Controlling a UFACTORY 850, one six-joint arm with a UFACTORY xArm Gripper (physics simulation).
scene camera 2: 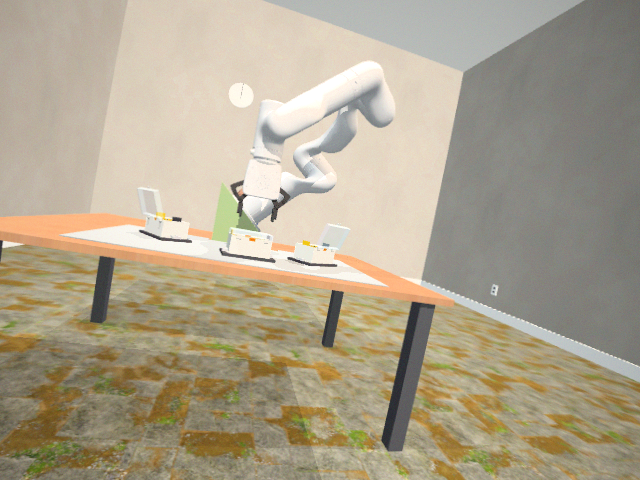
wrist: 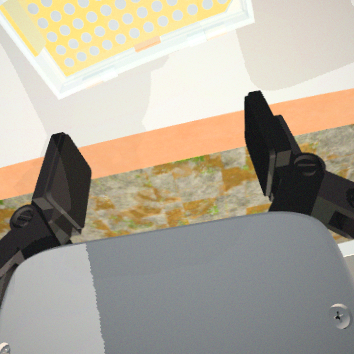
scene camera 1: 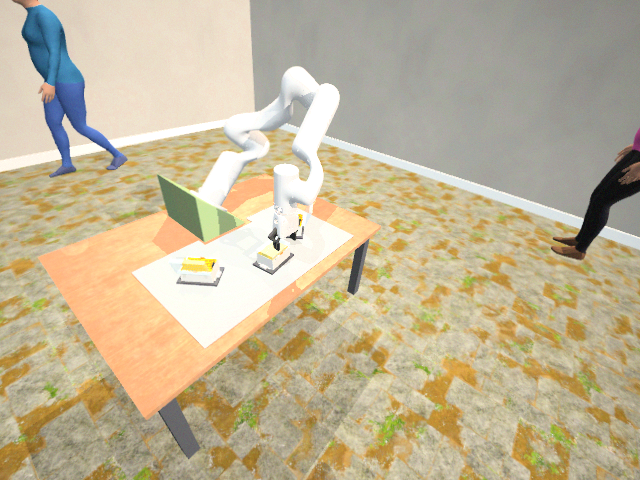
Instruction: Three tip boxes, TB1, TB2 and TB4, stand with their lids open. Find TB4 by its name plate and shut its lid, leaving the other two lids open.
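Observation:
Three white tip boxes stand on dark bases. The middle box (scene camera 1: 272, 258) (scene camera 2: 249, 246) (wrist: 125, 35) has its clear lid lowered over its yellow rack; whether it is fully shut I cannot tell. The left box (scene camera 1: 199, 272) (scene camera 2: 166, 228) has its lid (scene camera 2: 150, 201) upright. The right box (scene camera 2: 314, 254) has its lid (scene camera 2: 334, 236) tilted open; in scene camera 1 it is partly hidden behind the gripper. No name plate is readable, so I cannot tell which box is TB4. My gripper (scene camera 1: 284, 240) (scene camera 2: 256, 214) (wrist: 159, 133) is open and empty, above and close to the middle box.
A pale mat (scene camera 1: 206, 320) (scene camera 2: 98, 233) lies under the boxes on the orange wooden table (scene camera 1: 93, 289) (scene camera 2: 408, 290). A green panel (scene camera 1: 186, 209) (scene camera 2: 224, 214) stands behind the boxes, by the arm's base. The table's edge shows below the middle box in the wrist view.

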